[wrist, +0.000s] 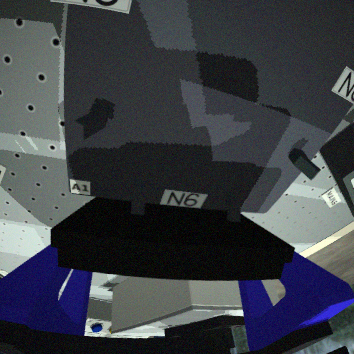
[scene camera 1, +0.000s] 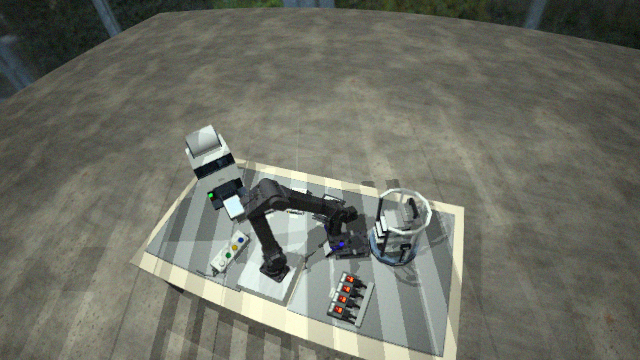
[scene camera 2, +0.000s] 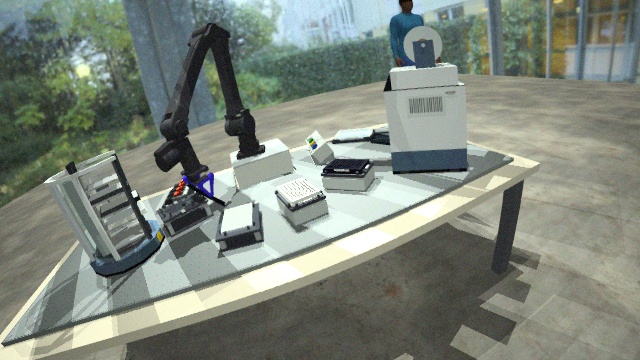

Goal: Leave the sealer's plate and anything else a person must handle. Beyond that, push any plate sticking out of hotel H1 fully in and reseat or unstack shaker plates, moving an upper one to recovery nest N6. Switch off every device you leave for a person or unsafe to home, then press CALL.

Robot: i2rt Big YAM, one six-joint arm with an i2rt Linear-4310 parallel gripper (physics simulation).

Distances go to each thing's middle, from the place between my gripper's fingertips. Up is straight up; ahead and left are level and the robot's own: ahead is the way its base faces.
My gripper is now 80 mm to the left of the nest floor point(wrist: 208, 104) and 50 mm short of it. Round my hand: plate hotel point(scene camera 2: 93, 196) (260 mm to the right, 170 mm ahead, 100 mm above).
